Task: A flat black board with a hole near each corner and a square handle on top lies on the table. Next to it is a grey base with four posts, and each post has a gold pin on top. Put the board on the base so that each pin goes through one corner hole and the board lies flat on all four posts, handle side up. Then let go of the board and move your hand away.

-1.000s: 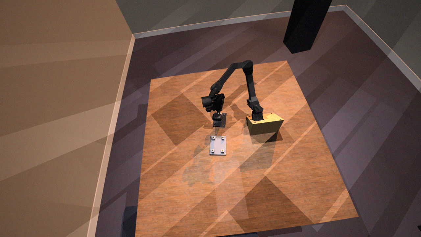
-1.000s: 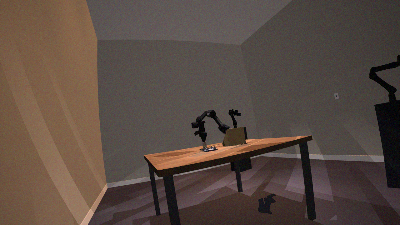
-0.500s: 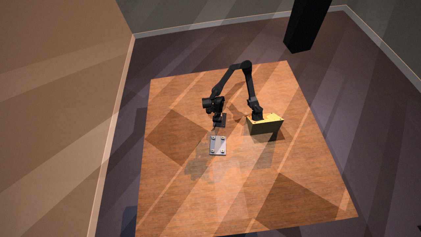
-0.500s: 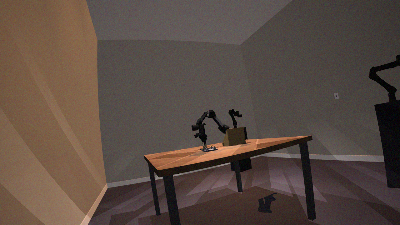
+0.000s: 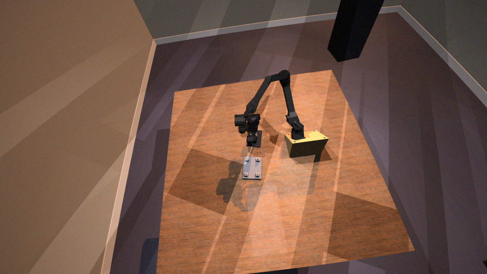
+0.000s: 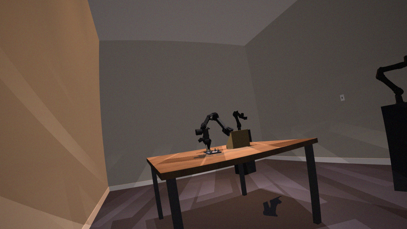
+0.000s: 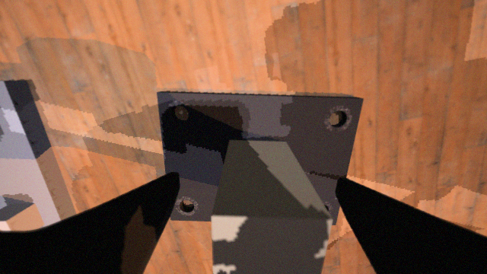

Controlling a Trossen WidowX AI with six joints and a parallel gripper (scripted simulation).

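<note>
The grey base lies 60 mm ahead of my gripper tip, 200 mm to the left of it and 20 mm below it. Also, from my gripper tip: black board (10 mm below).
</note>
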